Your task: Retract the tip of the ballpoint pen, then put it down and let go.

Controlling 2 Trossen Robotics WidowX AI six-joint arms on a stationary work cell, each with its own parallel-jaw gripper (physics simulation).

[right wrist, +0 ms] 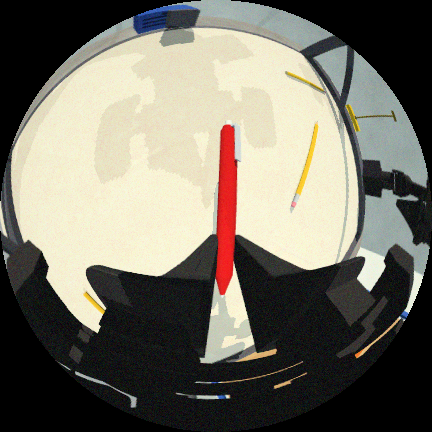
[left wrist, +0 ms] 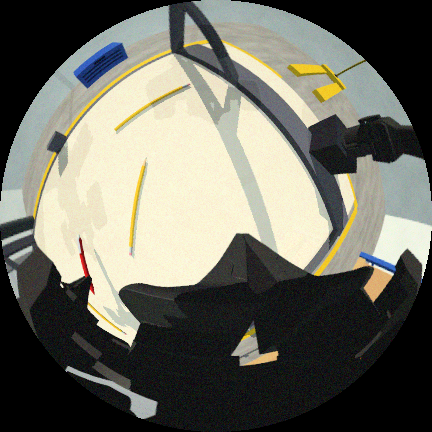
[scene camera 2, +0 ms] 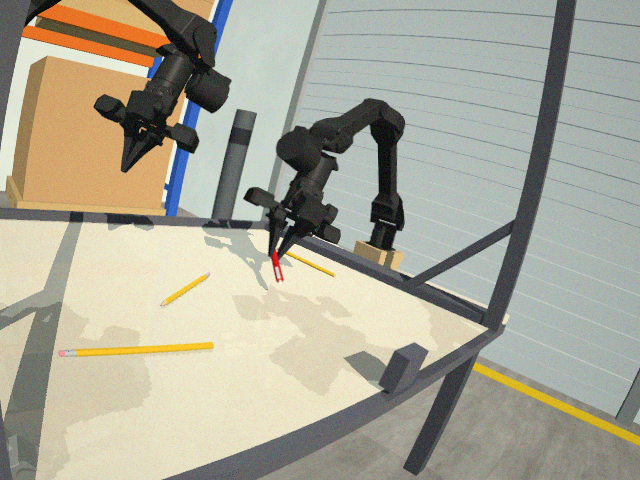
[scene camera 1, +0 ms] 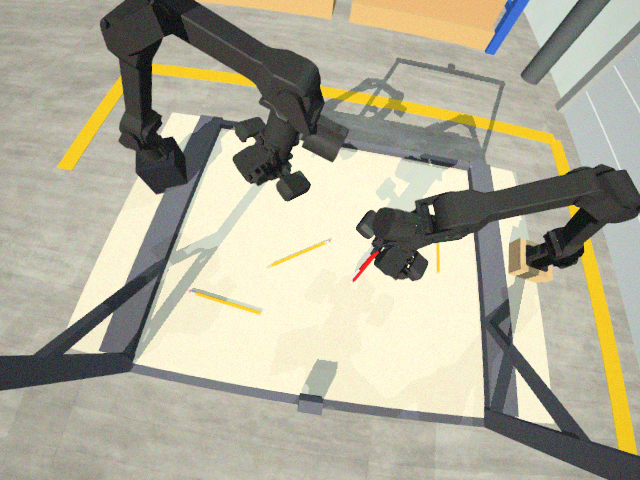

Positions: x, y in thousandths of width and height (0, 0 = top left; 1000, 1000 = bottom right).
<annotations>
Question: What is my left gripper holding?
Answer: Nothing.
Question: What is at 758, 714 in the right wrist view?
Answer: My right gripper.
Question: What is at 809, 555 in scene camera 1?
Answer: A tan block.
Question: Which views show my right gripper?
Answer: The right wrist view, the left wrist view, scene camera 2 and scene camera 1: all of them.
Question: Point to a dark frame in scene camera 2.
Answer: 445, 939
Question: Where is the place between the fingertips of my right gripper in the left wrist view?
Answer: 207, 640
</annotations>
